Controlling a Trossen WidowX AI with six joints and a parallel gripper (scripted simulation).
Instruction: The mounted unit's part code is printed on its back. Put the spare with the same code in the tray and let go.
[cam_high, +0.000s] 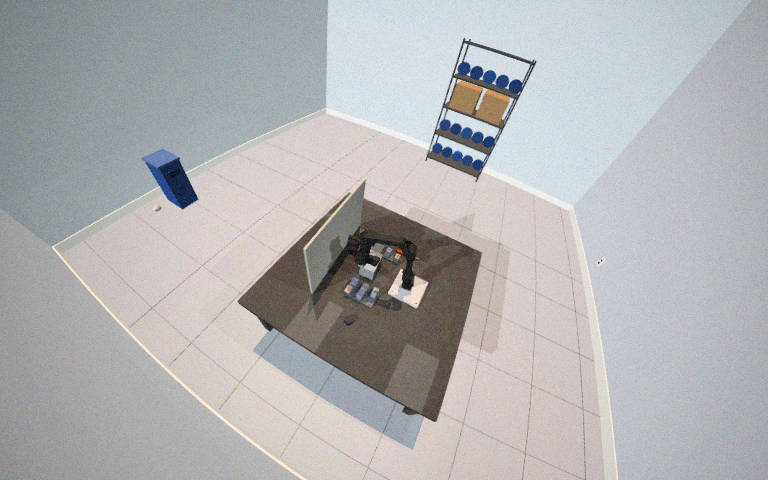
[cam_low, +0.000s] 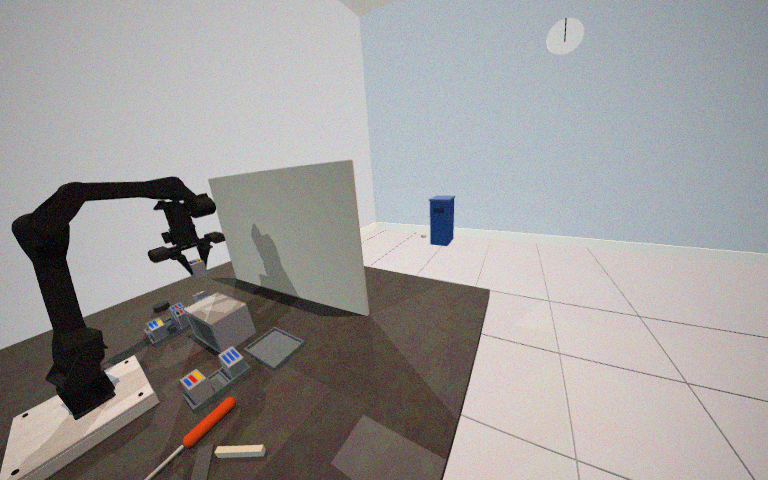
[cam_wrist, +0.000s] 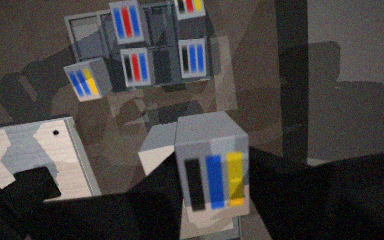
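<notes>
Now: the flat grey tray 29 cm to the right of my gripper tip and 17 cm below it. Round my gripper tip: black disc 30 cm to the left, 17 cm below, 6 cm behind; then mounted unit 13 cm below, 10 cm to the right, 3 cm behind; then upright panel 22 cm ahead, 11 cm to the right, 5 cm above.
</notes>
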